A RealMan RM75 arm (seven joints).
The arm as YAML. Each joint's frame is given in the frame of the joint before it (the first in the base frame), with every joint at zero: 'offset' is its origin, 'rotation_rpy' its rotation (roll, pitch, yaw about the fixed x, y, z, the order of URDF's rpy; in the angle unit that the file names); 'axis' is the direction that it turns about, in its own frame. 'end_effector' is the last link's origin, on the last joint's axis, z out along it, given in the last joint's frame.
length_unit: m
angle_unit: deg
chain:
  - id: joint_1
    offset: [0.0, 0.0, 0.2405]
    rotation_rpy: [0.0, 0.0, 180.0]
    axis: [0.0, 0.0, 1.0]
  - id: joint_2
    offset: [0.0, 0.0, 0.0]
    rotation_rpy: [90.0, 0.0, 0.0]
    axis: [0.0, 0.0, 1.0]
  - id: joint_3
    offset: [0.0, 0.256, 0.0]
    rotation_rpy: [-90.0, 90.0, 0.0]
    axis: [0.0, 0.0, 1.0]
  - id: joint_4
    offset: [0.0, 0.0, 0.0]
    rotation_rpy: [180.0, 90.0, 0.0]
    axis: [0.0, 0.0, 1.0]
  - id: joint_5
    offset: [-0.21, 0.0, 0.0]
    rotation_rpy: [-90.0, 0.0, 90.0]
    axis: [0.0, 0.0, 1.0]
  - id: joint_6
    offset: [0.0, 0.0, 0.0]
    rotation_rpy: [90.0, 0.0, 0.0]
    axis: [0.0, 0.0, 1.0]
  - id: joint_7
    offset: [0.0, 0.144, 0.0]
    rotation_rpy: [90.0, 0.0, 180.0]
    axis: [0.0, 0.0, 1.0]
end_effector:
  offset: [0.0, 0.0, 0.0]
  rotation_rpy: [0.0, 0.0, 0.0]
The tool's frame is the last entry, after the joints.
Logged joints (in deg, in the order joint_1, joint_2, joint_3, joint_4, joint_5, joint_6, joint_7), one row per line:
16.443 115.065 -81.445 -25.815 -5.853 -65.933 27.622
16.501 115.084 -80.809 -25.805 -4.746 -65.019 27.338
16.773 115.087 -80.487 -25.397 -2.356 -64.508 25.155
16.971 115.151 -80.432 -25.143 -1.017 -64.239 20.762
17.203 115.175 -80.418 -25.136 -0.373 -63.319 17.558
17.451 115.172 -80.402 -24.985 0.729 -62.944 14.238
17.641 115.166 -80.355 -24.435 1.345 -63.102 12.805
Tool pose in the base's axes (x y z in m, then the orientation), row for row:
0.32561 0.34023 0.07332 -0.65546 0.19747 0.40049 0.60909
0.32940 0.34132 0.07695 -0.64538 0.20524 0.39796 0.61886
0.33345 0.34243 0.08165 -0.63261 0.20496 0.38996 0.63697
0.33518 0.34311 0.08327 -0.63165 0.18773 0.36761 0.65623
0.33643 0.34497 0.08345 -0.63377 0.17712 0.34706 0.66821
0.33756 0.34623 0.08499 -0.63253 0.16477 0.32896 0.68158
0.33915 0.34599 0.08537 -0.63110 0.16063 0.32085 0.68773
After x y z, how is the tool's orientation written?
As a quaternion, x y z w.
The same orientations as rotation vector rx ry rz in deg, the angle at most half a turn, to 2 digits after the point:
-86.74 26.13 53.00
-85.07 27.05 52.45
-82.77 26.82 51.02
-82.02 24.38 47.73
-81.90 22.89 44.85
-81.31 21.18 42.29
-80.93 20.60 41.15

